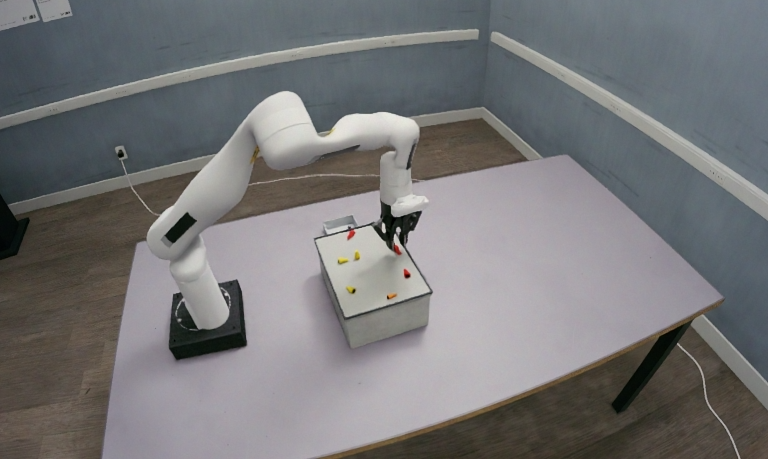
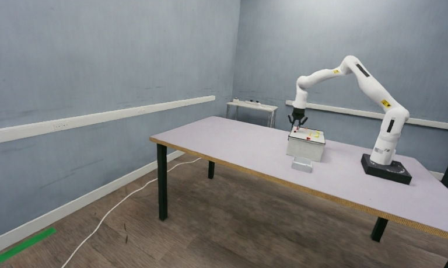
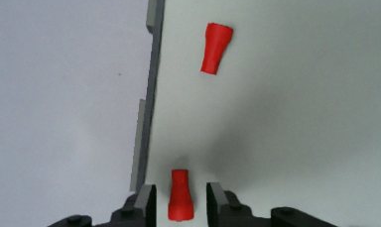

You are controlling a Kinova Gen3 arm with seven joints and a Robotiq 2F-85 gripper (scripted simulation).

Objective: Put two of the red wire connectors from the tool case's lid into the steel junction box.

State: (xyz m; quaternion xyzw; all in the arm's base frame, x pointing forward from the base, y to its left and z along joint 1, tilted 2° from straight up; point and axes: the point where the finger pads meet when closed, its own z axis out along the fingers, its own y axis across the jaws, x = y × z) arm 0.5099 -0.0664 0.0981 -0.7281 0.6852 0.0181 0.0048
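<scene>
My gripper is now 80 mm past the grey tool case, 70 mm above it and 10 mm to the left of it. Also, from my hand: orange connector (130 mm to the right, 80 mm behind, 30 mm below).
</scene>
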